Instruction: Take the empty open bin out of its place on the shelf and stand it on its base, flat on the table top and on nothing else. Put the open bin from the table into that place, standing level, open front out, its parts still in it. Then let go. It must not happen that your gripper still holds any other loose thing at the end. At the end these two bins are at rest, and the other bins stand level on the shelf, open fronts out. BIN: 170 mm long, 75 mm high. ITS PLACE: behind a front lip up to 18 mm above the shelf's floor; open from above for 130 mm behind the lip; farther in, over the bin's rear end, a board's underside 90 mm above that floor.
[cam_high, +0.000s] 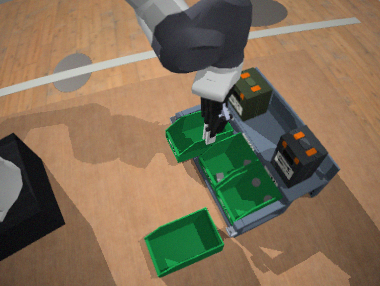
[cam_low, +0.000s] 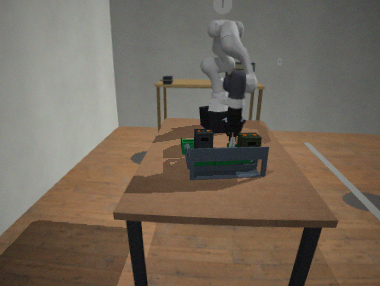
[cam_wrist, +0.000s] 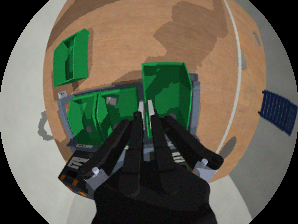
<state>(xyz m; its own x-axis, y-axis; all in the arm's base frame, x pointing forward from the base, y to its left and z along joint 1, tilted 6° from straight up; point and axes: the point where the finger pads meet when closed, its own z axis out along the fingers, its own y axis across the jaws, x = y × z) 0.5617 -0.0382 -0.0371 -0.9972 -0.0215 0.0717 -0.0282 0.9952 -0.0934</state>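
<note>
Now: the olive box 14 cm ahead of my hand, 5 cm to the left of it and 4 cm above it. Also, from my hand: dark box: 14 cm ahead, 18 cm to the right, 5 cm above.
</note>
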